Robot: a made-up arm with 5 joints. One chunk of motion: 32 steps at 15 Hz.
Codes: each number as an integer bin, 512 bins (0 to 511) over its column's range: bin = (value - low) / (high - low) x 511, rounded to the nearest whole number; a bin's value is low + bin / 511 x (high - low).
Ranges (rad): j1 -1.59..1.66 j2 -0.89..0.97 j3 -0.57..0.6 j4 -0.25..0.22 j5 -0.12..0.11
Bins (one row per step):
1: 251 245 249 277 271
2: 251 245 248 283 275
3: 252 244 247 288 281
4: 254 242 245 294 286
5: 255 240 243 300 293
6: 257 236 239 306 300
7: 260 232 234 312 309
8: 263 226 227 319 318
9: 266 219 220 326 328
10: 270 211 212 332 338
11: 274 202 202 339 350
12: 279 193 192 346 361
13: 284 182 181 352 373
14: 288 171 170 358 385
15: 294 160 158 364 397
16: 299 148 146 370 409
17: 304 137 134 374 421
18: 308 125 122 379 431
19: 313 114 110 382 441
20: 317 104 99 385 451
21: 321 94 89 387 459
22: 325 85 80 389 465
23: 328 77 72 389 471
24: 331 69 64 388 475
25: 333 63 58 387 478
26: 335 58 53 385 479
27: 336 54 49 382 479
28: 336 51 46 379 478
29: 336 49 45 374 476
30: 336 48 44 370 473
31: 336 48 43 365 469
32: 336 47 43 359 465
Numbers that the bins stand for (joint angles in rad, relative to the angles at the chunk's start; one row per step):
1: 0.0064 0.0018 0.0001 0.0048 0.0020
2: 0.0064 0.0018 -0.0022 0.0103 0.0038
3: 0.0127 -0.0019 -0.0045 0.0149 0.0065
4: 0.0255 -0.0091 -0.0090 0.0204 0.0087
5: 0.0318 -0.0164 -0.0136 0.0259 0.0119
6: 0.0445 -0.0310 -0.0228 0.0314 0.0150
7: 0.0636 -0.0455 -0.0342 0.0370 0.0191
8: 0.0827 -0.0674 -0.0503 0.0434 0.0231
9: 0.1018 -0.0929 -0.0663 0.0498 0.0276
10: 0.1272 -0.1220 -0.0846 0.0554 0.0321
11: 0.1527 -0.1547 -0.1075 0.0618 0.0375
12: 0.1845 -0.1875 -0.1304 0.0682 0.0425
13: 0.2163 -0.2275 -0.1556 0.0738 0.0479
14: 0.2417 -0.2676 -0.1808 0.0793 0.0533
15: 0.2799 -0.3076 -0.2082 0.0848 0.0587
16: 0.3117 -0.3513 -0.2357 0.0903 0.0641
17: 0.3435 -0.3913 -0.2632 0.0940 0.0695
18: 0.3689 -0.4350 -0.2907 0.0986 0.0740
19: 0.4007 -0.4750 -0.3181 0.1014 0.0785
20: 0.4261 -0.5114 -0.3433 0.1041 0.0830
21: 0.4516 -0.5478 -0.3662 0.1059 0.0866
22: 0.4770 -0.5806 -0.3868 0.1078 0.0893
23: 0.4961 -0.6097 -0.4051 0.1078 0.0920
24: 0.5152 -0.6388 -0.4235 0.1069 0.0938
25: 0.5279 -0.6607 -0.4372 0.1059 0.0951
26: 0.5406 -0.6789 -0.4486 0.1041 0.0956
27: 0.5470 -0.6934 -0.4578 0.1014 0.0956
28: 0.5470 -0.7044 -0.4647 0.0986 0.0951
29: 0.5470 -0.7116 -0.4670 0.0940 0.0942
30: 0.5470 -0.7153 -0.4693 0.0903 0.0929
31: 0.5470 -0.7153 -0.4715 0.0857 0.0911
32: 0.5470 -0.7189 -0.4715 0.0802 0.0893

